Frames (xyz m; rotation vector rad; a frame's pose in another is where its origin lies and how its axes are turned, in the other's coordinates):
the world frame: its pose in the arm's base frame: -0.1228 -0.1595 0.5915 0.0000 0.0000 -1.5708
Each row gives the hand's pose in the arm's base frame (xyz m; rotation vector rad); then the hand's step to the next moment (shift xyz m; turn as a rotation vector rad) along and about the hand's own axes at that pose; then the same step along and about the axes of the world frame.
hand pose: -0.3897 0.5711 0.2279 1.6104 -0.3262 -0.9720
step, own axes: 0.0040 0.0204 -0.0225 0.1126 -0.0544 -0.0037
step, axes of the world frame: -0.0066 0.0248 0.0167 0.0572 0.0564 -0.0959
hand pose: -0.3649 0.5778 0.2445 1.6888 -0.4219 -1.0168
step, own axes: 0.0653 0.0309 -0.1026 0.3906 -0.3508 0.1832
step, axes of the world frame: -0.0046 0.1252 0.0077 0.2576 0.0069 -0.4927
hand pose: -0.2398 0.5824 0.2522 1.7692 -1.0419 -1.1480
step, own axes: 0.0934 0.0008 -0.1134 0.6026 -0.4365 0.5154
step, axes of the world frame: 0.0669 0.1307 0.0055 0.4746 -0.2313 -0.7352
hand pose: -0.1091 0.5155 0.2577 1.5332 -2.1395 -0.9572
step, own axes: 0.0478 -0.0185 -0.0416 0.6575 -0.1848 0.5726
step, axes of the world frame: 0.0613 0.0214 0.0118 0.4589 -0.4622 -0.6083
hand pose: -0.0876 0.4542 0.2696 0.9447 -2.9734 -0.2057
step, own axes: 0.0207 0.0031 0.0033 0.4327 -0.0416 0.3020
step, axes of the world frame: 0.0090 -0.0189 -0.0034 0.2463 -0.3461 -0.3158
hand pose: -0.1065 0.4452 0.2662 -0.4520 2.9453 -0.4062
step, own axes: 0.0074 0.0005 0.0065 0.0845 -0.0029 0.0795
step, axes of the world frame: 0.0034 -0.0060 -0.0070 0.0483 -0.0655 -0.0827
